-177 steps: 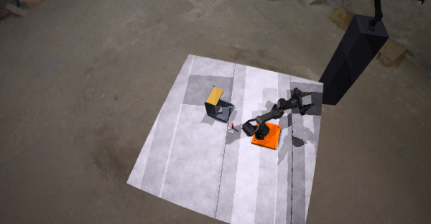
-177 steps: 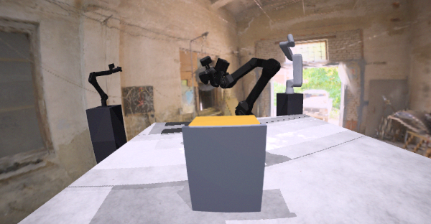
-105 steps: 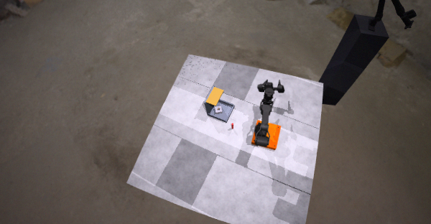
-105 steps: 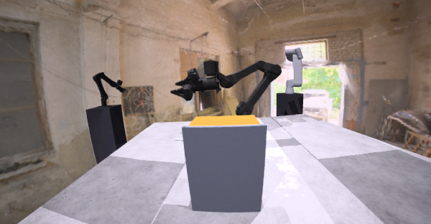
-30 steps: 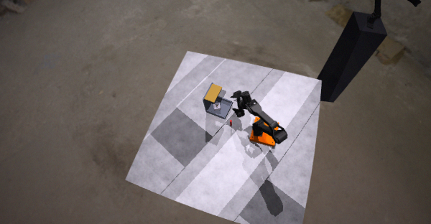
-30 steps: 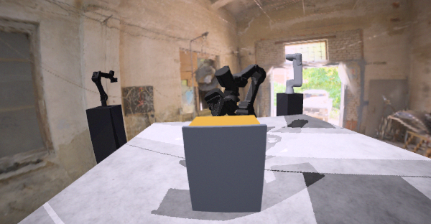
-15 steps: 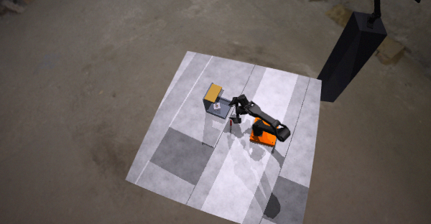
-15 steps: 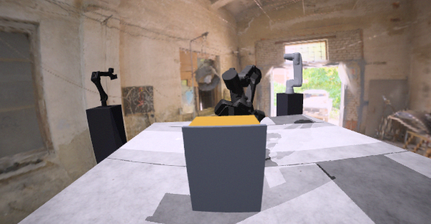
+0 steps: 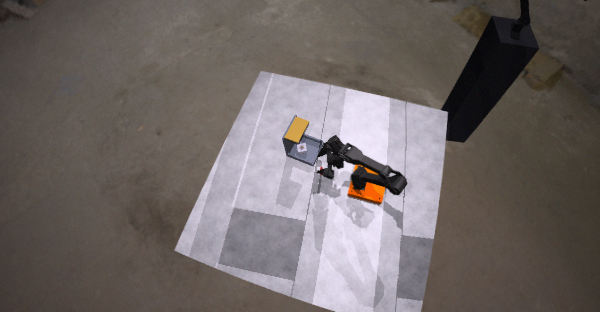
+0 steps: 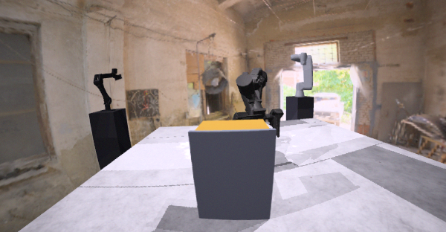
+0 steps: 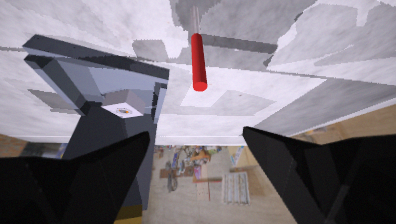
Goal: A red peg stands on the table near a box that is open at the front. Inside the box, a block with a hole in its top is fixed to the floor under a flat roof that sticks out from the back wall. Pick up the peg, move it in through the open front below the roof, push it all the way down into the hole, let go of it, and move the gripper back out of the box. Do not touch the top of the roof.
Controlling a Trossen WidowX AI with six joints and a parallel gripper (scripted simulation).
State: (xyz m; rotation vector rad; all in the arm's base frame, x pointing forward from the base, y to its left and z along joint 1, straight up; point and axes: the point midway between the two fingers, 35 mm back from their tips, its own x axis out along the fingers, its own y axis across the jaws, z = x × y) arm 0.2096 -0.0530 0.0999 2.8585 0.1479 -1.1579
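Now: the red peg 20 mm behind my gripper tip and 80 mm below it. From my gripper tip the other things lie so: back wall: 170 mm ahead, 160 mm to the right, 10 mm below; then roof: 130 mm ahead, 140 mm to the right, 90 mm above.
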